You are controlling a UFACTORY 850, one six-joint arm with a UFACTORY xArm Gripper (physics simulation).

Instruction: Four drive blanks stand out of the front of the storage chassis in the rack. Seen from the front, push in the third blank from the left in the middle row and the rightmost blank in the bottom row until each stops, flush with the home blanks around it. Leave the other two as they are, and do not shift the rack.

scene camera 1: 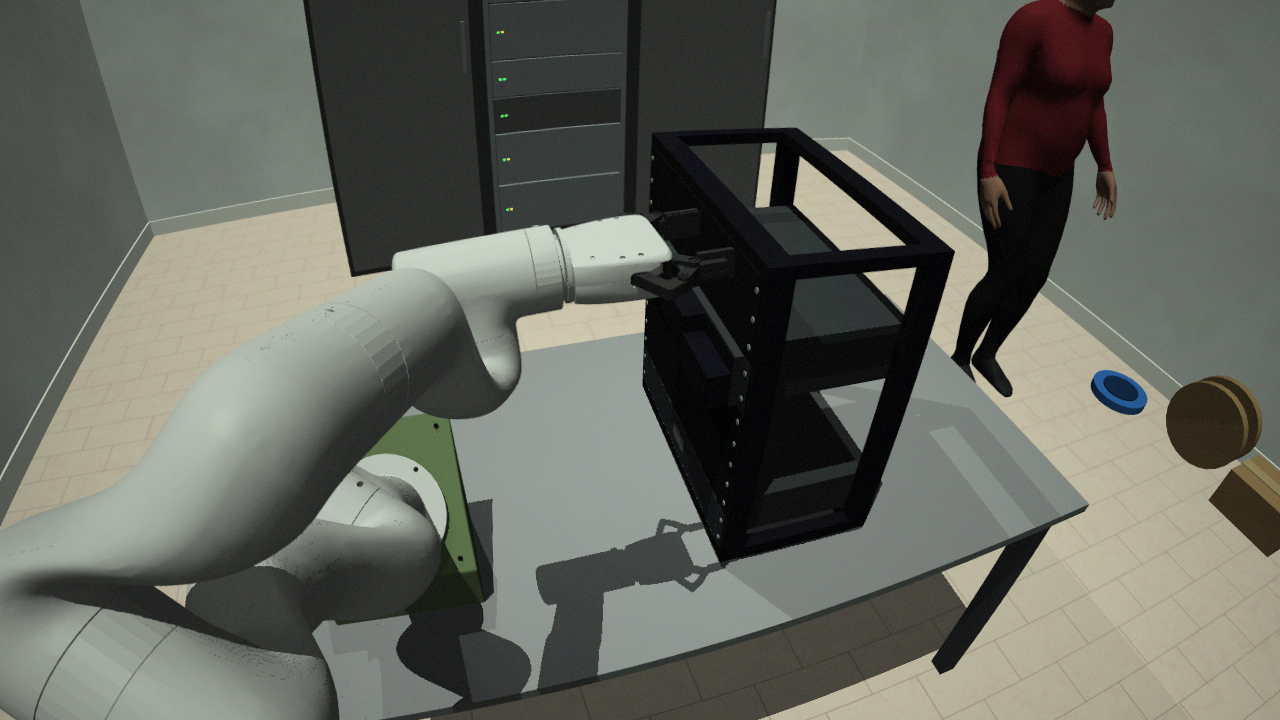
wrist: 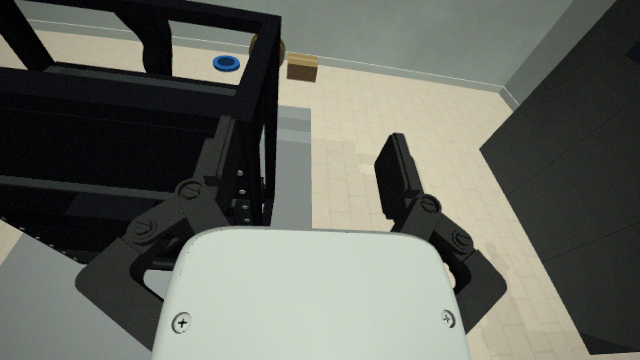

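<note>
The black rack [scene camera 1: 843, 260] [wrist: 258, 62] stands upright on the table. The storage chassis [scene camera 1: 738, 371] is in its dark front, below the gripper in the scene view. Dark bluish shapes show on the chassis front, but single drive blanks, their rows and how far they stand out cannot be told apart. My gripper [scene camera 1: 699, 242] [wrist: 313, 141] is open and empty, level with the upper part of the rack front. In the wrist view its left finger overlaps the rack's side post and its right finger is beyond the rack's side. Whether a finger touches the rack cannot be told.
The grey table [scene camera 1: 554, 429] [wrist: 292, 190] carries the rack and the green base plate [scene camera 1: 460, 528] of the arm. A tall dark cabinet [scene camera 1: 402, 134] [wrist: 565, 165] stands behind. A person [scene camera 1: 1047, 107], a blue ring [scene camera 1: 1102, 399] [wrist: 216, 66] and a brown box [scene camera 1: 1248, 510] [wrist: 302, 71] are beyond the table.
</note>
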